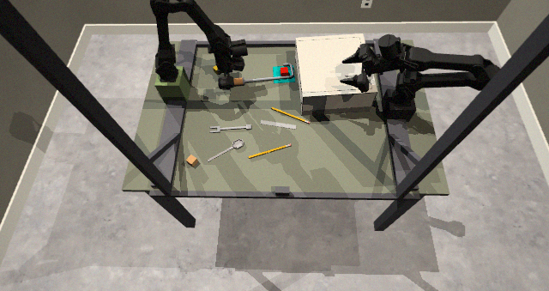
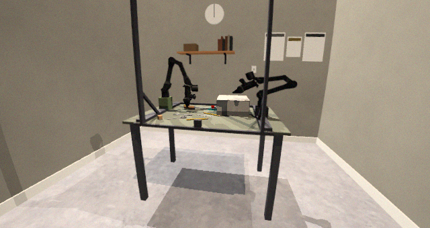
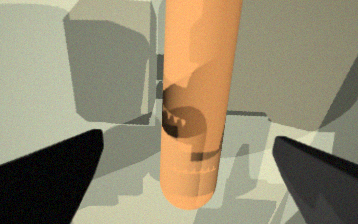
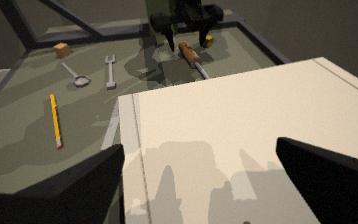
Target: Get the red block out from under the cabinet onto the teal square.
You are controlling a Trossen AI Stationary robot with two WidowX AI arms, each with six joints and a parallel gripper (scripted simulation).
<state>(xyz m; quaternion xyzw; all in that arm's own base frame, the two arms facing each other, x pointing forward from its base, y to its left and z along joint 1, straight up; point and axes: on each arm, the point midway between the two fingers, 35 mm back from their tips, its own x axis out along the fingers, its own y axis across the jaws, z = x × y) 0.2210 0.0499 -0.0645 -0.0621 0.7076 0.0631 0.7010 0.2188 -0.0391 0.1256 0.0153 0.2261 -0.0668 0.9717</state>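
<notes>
Right now the yellow cube is 70 mm ahead of my left hand, 70 mm to the left of it and 50 mm below it. From my left hand the other things lie so: fork: 220 mm behind, 50 mm to the right, 60 mm below; teal square: 80 mm ahead, 240 mm to the right, 60 mm below; red block: 80 mm ahead, 240 mm to the right, 40 mm below.
</notes>
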